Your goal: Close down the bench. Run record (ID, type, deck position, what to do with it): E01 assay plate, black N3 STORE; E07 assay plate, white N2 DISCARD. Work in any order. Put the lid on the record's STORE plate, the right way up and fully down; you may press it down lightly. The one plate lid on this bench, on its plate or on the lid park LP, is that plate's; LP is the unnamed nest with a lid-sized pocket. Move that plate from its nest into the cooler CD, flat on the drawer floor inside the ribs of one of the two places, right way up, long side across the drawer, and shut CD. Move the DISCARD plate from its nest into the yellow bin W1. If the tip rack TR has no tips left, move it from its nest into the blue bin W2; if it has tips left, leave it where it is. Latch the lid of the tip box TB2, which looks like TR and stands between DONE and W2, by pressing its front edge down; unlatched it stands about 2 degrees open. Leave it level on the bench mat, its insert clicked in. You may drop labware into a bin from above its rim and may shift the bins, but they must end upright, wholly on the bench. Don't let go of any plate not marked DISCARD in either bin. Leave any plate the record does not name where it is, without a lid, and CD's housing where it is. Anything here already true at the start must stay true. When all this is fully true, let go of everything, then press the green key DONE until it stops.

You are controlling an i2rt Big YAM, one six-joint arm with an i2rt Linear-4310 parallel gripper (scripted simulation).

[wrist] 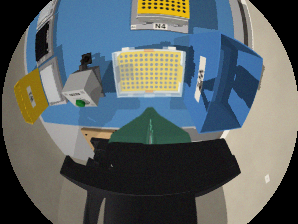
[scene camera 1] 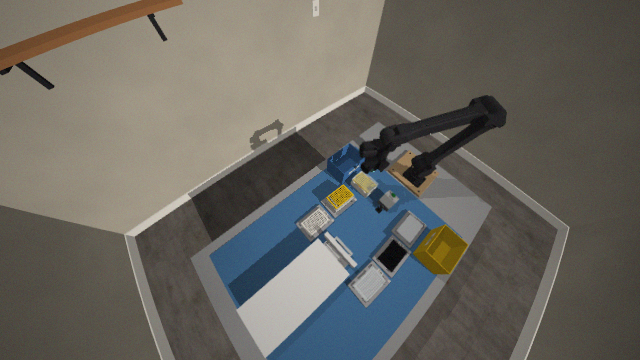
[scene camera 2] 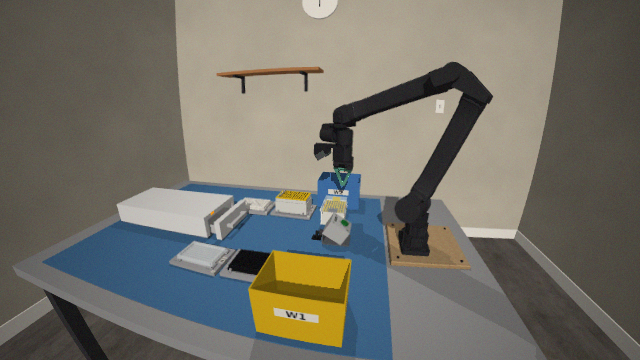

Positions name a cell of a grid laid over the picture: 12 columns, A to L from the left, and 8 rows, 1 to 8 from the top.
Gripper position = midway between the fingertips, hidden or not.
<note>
In view: my gripper (wrist: G4), a blue bin W2 (scene camera 2: G5), a yellow bin W1 (scene camera 2: F7), a white cooler CD (scene camera 1: F7), a tip rack TR (scene camera 2: F5) and a done key block (scene camera 2: G6).
The blue bin W2 is seen too in the wrist view (wrist: J3) and in scene camera 1 (scene camera 1: G4). The yellow bin W1 also shows in scene camera 1 (scene camera 1: I6). The white cooler CD also shows in scene camera 2 (scene camera 2: D5). The wrist view does not show the white cooler CD: it is out of frame.
</note>
